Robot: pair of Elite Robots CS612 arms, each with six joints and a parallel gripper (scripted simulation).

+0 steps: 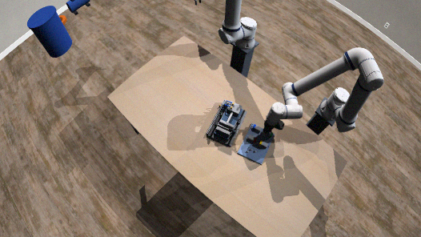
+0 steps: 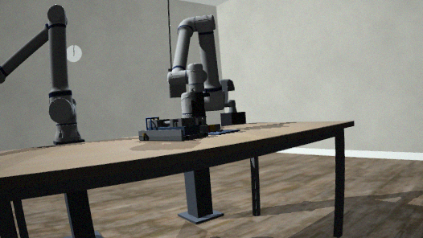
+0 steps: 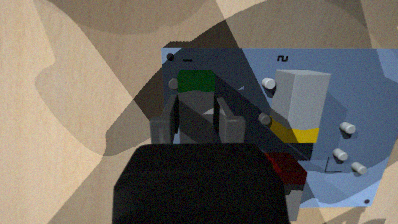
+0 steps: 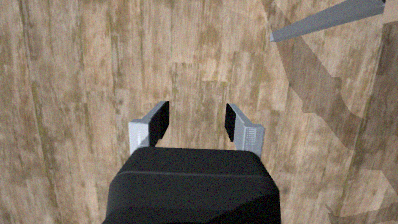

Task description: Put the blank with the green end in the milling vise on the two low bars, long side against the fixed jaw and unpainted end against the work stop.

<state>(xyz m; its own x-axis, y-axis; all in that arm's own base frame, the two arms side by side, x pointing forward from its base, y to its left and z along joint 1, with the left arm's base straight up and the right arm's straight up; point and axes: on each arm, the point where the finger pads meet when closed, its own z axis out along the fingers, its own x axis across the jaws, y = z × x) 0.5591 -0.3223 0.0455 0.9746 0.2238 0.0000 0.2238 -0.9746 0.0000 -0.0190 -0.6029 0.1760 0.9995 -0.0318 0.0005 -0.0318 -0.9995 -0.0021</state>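
Now: left hand 2 cm above the green-ended blank. From my left hand the other things lie so: blue-ended blank 3 cm ahead, 9 cm to the right, 2 cm below; blue plate 11 cm ahead, 1 cm to the right, 4 cm below; yellow-ended blank 9 cm ahead, 3 cm to the left, 2 cm below.
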